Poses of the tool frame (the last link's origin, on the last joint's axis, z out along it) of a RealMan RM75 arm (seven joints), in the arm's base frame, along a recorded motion.
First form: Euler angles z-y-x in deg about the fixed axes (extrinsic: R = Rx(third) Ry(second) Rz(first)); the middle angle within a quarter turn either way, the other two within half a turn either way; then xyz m.
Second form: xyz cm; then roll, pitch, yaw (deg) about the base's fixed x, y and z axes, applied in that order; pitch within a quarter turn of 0, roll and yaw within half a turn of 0. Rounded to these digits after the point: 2 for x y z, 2 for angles.
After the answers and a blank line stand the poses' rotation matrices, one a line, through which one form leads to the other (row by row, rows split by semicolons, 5 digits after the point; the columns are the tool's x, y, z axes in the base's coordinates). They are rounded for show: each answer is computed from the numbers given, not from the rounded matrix.
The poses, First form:
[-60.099 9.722 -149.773 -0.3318 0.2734 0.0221]
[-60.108 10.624 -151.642 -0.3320 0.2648 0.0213]
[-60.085 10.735 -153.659 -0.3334 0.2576 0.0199]
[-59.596 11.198 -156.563 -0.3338 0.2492 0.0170]
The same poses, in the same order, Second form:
[-33.18 27.34 2.21 -171.68 -30.61 55.19]
[-33.20 26.48 2.13 -173.66 -29.51 55.75]
[-33.34 25.76 1.99 -175.03 -27.89 56.33]
[-33.38 24.92 1.70 -176.97 -25.67 56.58]

0.49134 0.85444 0.16887; 0.70664 -0.50442 0.49620; 0.50915 -0.12447 -0.85163
0.48982 0.85210 0.18436; 0.71929 -0.51448 0.46684; 0.49265 -0.09606 -0.86491
0.48999 0.85160 0.18627; 0.73555 -0.51857 0.43595; 0.46784 -0.07660 -0.88049
0.49646 0.84606 0.19420; 0.75223 -0.53096 0.39017; 0.43322 -0.04762 -0.90003

